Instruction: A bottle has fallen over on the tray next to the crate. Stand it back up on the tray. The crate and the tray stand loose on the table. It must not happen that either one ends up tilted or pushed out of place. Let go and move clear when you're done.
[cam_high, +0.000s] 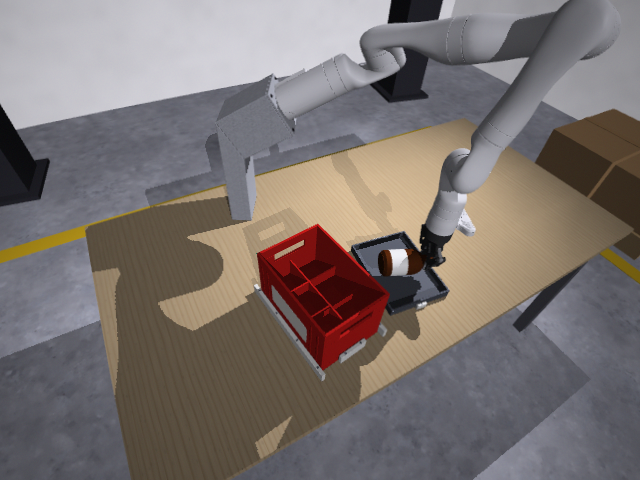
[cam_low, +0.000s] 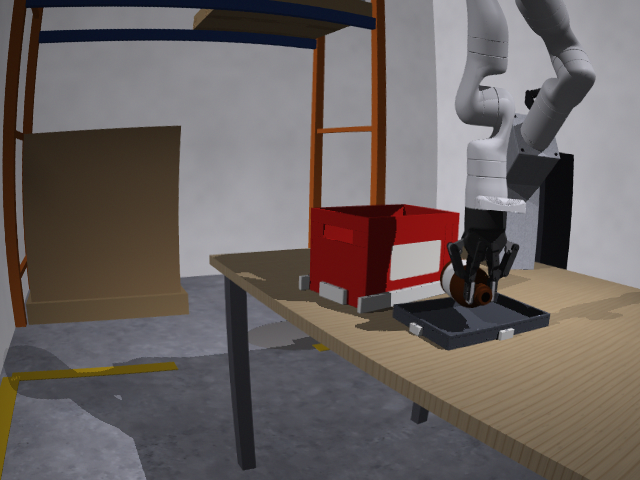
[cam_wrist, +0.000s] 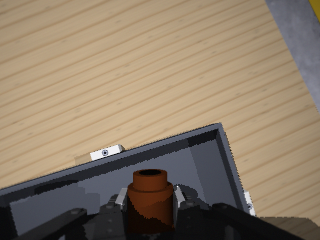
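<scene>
Now: the brown bottle 5 cm to the right of my hand and 1 cm behind it. From my hand the other things lie so: dark grey tray: 6 cm below, 5 cm to the right, 4 cm behind; red crate: 33 cm to the right, 2 cm ahead, 1 cm above.
</scene>
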